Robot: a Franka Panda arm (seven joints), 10 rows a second.
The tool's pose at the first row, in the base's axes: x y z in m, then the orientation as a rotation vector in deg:
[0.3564 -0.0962 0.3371 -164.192 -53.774 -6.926]
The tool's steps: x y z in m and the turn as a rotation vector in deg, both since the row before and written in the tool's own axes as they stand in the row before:
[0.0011 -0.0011 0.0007 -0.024 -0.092 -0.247]
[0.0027 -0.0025 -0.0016 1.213 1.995 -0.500]
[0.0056 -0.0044 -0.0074 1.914 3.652 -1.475]
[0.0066 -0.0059 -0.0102 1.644 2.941 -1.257]
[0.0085 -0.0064 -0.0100 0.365 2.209 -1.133]
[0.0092 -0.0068 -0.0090 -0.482 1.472 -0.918]
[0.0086 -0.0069 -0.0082 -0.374 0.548 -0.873]
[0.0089 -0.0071 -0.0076 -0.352 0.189 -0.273]
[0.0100 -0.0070 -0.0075 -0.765 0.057 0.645]
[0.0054 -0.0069 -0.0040 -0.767 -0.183 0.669]
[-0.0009 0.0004 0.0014 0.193 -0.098 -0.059]
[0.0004 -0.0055 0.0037 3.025 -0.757 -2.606]
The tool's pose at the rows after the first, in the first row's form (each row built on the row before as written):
[0.3567 -0.0946 0.3366 -164.136 -54.152 -6.831]
[0.3573 -0.0912 0.3387 -162.144 -54.246 -9.077]
[0.3587 -0.0858 0.3473 -158.464 -55.205 -13.302]
[0.3593 -0.0798 0.3594 -155.310 -55.987 -16.558]
[0.3606 -0.0729 0.3722 -153.598 -56.894 -19.479]
[0.3618 -0.0653 0.3846 -153.003 -57.770 -21.869]
[0.3622 -0.0578 0.3961 -152.726 -58.836 -22.984]
[0.3625 -0.0498 0.4072 -152.835 -59.180 -23.502]
[0.3635 -0.0411 0.4185 -153.742 -58.321 -23.924]
[0.3620 -0.0341 0.4249 -154.770 -57.487 -24.031]
[0.3619 -0.0345 0.4232 -154.623 -57.584 -23.795]
[0.3592 -0.0291 0.4205 -151.235 -61.162 -21.450]

